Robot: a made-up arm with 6 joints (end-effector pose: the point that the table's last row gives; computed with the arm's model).
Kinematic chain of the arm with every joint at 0, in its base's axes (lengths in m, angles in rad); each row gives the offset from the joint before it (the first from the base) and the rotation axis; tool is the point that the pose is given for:
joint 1: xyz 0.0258 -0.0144 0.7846 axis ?
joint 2: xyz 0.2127 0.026 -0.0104 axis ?
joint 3: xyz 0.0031 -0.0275 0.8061 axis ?
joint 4: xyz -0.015 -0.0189 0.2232 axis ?
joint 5: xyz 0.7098 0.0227 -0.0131 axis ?
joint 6: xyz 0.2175 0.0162 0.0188 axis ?
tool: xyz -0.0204 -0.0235 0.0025
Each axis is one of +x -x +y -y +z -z.
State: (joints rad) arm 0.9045 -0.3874 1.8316 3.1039 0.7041 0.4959
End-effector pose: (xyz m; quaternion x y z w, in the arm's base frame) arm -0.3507 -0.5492 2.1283 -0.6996 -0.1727 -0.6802 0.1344
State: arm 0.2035 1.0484 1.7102 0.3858 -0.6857 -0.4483
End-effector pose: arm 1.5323 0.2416 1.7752 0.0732 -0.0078 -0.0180 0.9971
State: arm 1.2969 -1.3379 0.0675 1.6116 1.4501 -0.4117
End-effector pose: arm -0.3070 -0.5973 1.6934 -0.1433 -0.9464 0.2716 0.1004
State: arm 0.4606 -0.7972 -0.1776 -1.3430 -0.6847 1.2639
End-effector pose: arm 0.1781 0.1615 2.0367 -0.0153 -0.2116 0.5221 0.8261
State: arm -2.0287 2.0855 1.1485 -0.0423 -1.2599 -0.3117
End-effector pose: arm -0.5854 -1.2629 -0.2282 0.7955 0.3873 -0.4500 0.1211
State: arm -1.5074 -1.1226 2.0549 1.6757 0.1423 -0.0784
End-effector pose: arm -0.0505 1.3752 0.8902 0.5061 0.4781 0.4820 0.5319
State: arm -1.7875 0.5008 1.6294 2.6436 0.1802 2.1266
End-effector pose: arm -0.1948 -0.8343 2.3394 0.1249 -0.6564 -0.2964 0.6824
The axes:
joint 1: +z
joint 2: +y
joint 3: -y
joint 4: -x
joint 5: -y
joint 6: -x

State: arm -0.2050 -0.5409 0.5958 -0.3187 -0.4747 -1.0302
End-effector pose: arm 0.0777 0.0109 2.3121 0.5299 -0.2785 0.1787 0.7808
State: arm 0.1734 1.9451 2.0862 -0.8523 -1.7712 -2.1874
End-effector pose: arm 1.5645 0.4255 0.6929 0.6094 0.6595 -0.4255 0.1123
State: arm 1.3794 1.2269 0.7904 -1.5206 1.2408 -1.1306
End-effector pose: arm 0.5509 1.6874 0.9560 0.9027 0.0783 -0.0154 0.4227
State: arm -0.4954 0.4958 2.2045 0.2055 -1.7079 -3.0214
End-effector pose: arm 0.4649 -0.2547 2.1559 0.9386 -0.3420 -0.0167 0.0429
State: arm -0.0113 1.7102 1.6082 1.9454 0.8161 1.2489
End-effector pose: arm 1.8463 0.0804 0.7105 0.9116 0.3686 -0.1820 0.0041
